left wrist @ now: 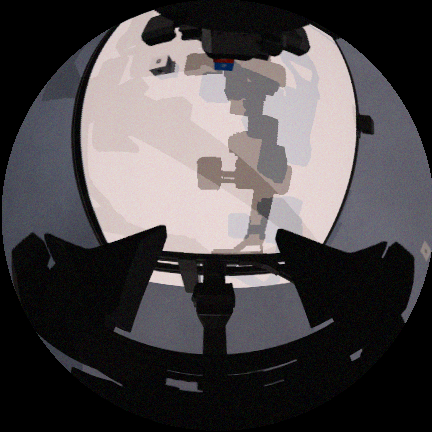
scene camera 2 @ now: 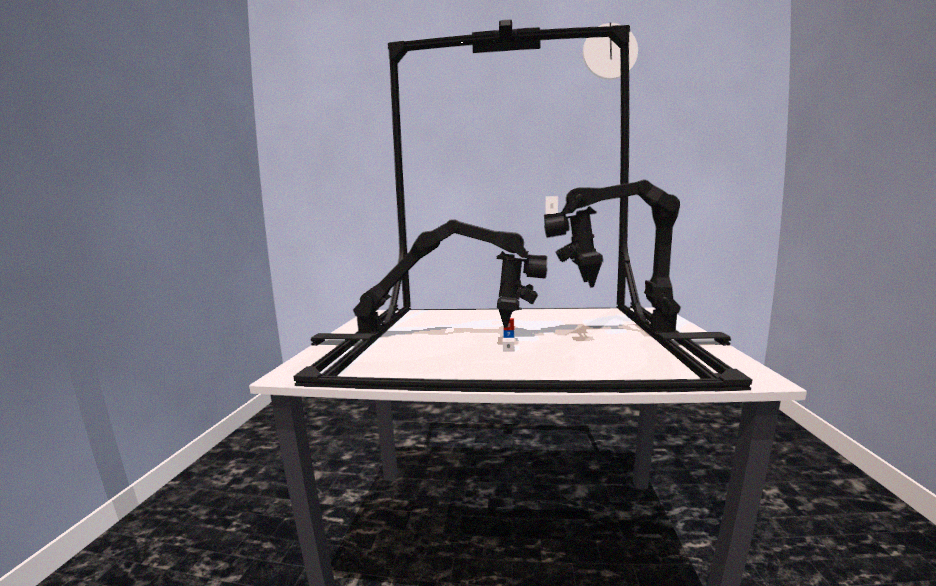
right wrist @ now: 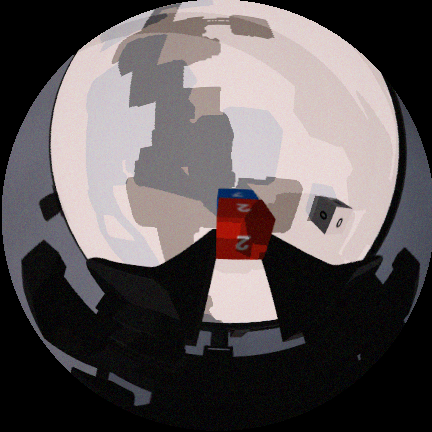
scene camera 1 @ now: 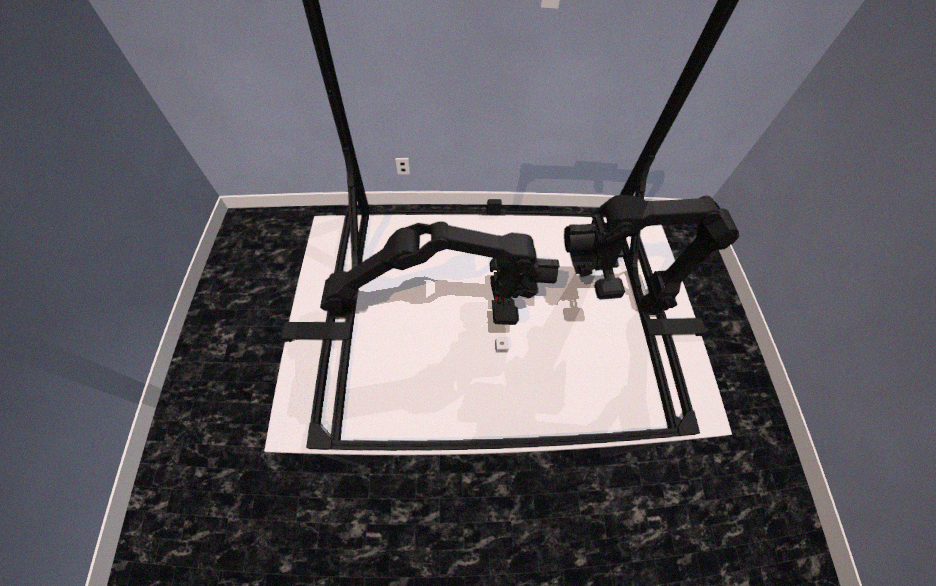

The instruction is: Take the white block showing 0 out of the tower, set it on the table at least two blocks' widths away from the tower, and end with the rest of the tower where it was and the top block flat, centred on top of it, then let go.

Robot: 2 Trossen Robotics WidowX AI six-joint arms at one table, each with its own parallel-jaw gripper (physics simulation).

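Places are measured from the left arm's base along level axes (x right, y ahead, z up), in centimetres.
Where they show: left gripper, fingertip midpoint: [left wrist: 222, 232] [scene camera 2: 588, 284] [scene camera 1: 596, 280]; right gripper, fingertip midpoint: [scene camera 2: 505, 325] [right wrist: 238, 234] [scene camera 1: 496, 305]; left arm's base at its link origin: [left wrist: 213, 267] [scene camera 2: 663, 329] [scene camera 1: 651, 305]; right arm's base at its link origin: [scene camera 2: 368, 330] [right wrist: 219, 329] [scene camera 1: 340, 307].
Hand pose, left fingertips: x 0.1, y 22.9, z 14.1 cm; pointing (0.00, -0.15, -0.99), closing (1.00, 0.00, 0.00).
Each offset is from my left fingertips to the centre of the thing. "*": to the spot under its first point. Level surfaces: height alone.
The white block showing 0 {dx -11.5, dy +23.8, dz -14.5 cm} [scene camera 1: 502, 344] [scene camera 2: 508, 346] [left wrist: 162, 65] [right wrist: 331, 215] sits on the table, apart from the other blocks. A red block showing 2 {dx -0.4, dy +23.7, dz -11.7 cm} [scene camera 1: 496, 299] [scene camera 2: 511, 323] [left wrist: 223, 61] [right wrist: 235, 225] is directly above a blue block showing 7 {dx -0.3, dy +23.8, dz -14.6 cm} [scene camera 2: 508, 334] [left wrist: 223, 66] [right wrist: 235, 193]; whether they touch is unclear. Their left edges nearly line up in the right wrist view. My right gripper [right wrist: 238, 234] [scene camera 2: 507, 323] is shut on the red block, its fingers hiding part of it. My left gripper [left wrist: 222, 232] [scene camera 2: 591, 284] is open and empty, high above the table to the right.
The white table {dz -16.0 cm} [scene camera 1: 414, 386] [scene camera 2: 428, 358] carries a black frame {* dx -36.8, dy +24.8, dz -14.5 cm} [scene camera 1: 504, 442] [scene camera 2: 518, 382] along its edges, with uprights at the back. The left arm hangs near the right arm's wrist. Arm shadows fall across the table around the blocks.
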